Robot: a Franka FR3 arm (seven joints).
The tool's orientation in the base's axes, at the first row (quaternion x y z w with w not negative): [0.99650, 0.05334, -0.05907, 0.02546]
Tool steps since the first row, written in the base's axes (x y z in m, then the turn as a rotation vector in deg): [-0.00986, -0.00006, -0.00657, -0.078, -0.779, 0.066]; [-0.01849, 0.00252, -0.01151, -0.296, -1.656, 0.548]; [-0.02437, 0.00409, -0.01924, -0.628, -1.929, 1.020]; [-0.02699, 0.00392, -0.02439, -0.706, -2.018, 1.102]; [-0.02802, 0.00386, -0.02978, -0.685, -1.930, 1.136]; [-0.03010, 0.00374, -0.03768, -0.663, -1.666, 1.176]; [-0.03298, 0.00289, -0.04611, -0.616, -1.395, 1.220]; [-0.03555, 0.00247, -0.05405, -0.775, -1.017, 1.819]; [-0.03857, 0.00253, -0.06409, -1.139, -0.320, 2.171]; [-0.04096, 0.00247, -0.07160, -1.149, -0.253, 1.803]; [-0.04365, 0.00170, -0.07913, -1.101, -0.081, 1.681]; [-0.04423, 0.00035, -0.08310, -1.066, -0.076, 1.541]
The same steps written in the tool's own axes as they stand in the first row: [-0.00895, -0.00131, 0.00765, -0.165, 0.768, -0.012]; [-0.01661, -0.00504, 0.01340, -0.529, 1.636, -0.415]; [-0.02132, -0.00758, 0.02165, -0.942, 1.892, -0.829]; [-0.02331, -0.00793, 0.02707, -1.038, 1.976, -0.897]; [-0.02368, -0.00822, 0.03254, -1.013, 1.892, -0.938]; [-0.02479, -0.00868, 0.04062, -0.968, 1.634, -0.995]; [-0.02671, -0.00852, 0.04936, -0.899, 1.372, -1.059]; [-0.02833, -0.00874, 0.05755, -1.089, 1.006, -1.657]; [-0.03010, -0.00958, 0.06785, -1.419, 0.290, -2.004]; [-0.03156, -0.01011, 0.07558, -1.378, 0.206, -1.642]; [-0.03339, -0.00998, 0.08340, -1.298, 0.035, -1.536]; [-0.03362, -0.00888, 0.08748, -1.246, 0.027, -1.401]
